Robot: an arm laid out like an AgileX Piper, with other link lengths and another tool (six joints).
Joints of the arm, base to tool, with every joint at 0 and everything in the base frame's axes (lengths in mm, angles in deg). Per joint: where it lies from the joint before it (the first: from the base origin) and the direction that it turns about. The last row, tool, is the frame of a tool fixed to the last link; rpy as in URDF.
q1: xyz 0 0 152.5 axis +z
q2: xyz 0 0 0 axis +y
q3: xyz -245.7 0 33.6 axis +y
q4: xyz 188.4 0 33.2 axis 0.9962 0 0.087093
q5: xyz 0 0 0 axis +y
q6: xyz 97 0 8.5 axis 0.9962 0 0.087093
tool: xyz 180.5 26 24.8 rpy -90.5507 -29.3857 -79.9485
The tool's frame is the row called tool.
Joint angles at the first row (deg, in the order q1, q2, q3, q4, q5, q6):
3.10 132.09 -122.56 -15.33 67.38 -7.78
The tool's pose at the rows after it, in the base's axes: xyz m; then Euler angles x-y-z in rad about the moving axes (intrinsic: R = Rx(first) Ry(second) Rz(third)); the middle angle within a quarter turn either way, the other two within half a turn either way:
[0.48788 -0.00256 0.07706 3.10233 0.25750 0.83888]
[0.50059 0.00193 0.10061 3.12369 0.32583 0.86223]
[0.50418 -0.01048 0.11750 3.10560 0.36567 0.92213]
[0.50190 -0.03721 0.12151 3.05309 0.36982 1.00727]
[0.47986 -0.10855 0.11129 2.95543 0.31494 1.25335]
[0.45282 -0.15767 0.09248 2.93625 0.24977 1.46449]
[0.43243 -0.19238 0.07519 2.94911 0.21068 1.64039]
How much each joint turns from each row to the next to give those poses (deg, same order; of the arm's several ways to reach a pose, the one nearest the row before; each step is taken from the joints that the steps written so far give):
0.05 0.00 -6.27 3.02 2.91 0.61
0.00 -0.83 -3.20 0.88 0.27 1.30
-0.85 -1.49 -0.57 -1.08 0.17 2.46
-1.66 -0.75 0.85 -2.60 0.06 2.89
-5.95 -1.17 4.80 -4.41 -0.04 8.34
-5.81 -0.06 4.07 -0.56 -0.01 7.19
-5.17 1.19 1.38 1.22 0.10 5.39

